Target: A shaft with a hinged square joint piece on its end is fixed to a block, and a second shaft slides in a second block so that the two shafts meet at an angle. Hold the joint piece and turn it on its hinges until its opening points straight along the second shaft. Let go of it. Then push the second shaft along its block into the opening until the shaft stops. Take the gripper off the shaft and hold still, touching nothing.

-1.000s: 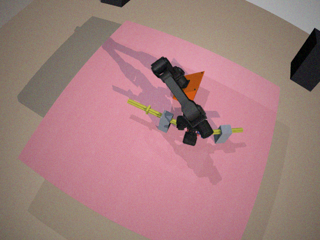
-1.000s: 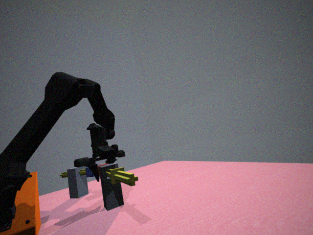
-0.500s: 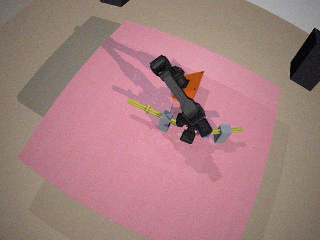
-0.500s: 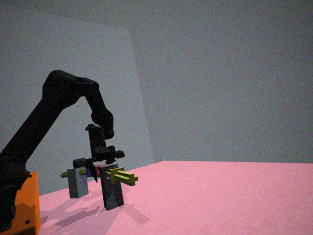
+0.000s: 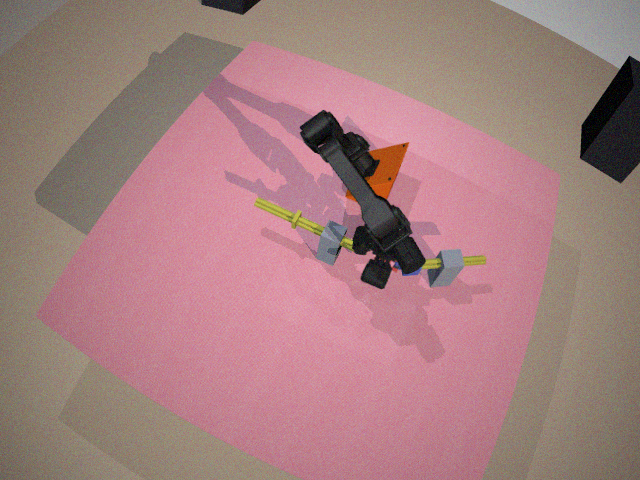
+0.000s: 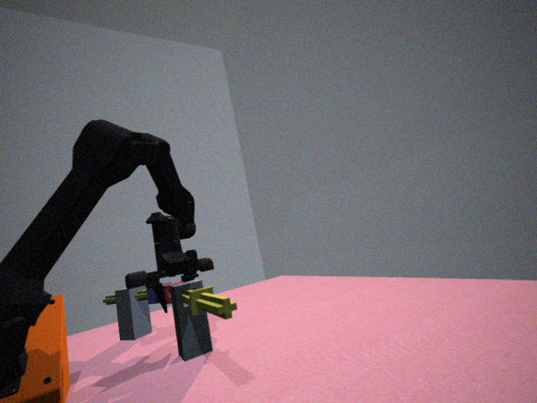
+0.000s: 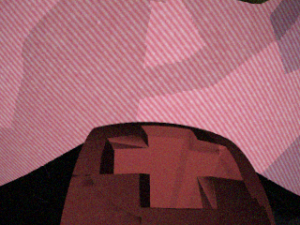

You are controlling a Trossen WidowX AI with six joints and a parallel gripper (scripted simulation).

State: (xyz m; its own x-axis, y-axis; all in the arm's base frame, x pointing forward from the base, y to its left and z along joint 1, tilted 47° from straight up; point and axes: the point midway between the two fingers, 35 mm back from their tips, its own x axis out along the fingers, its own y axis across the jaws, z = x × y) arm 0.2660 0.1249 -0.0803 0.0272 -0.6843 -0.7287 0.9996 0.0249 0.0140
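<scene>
The red square joint piece lies 4 cm above my gripper tip.
</scene>
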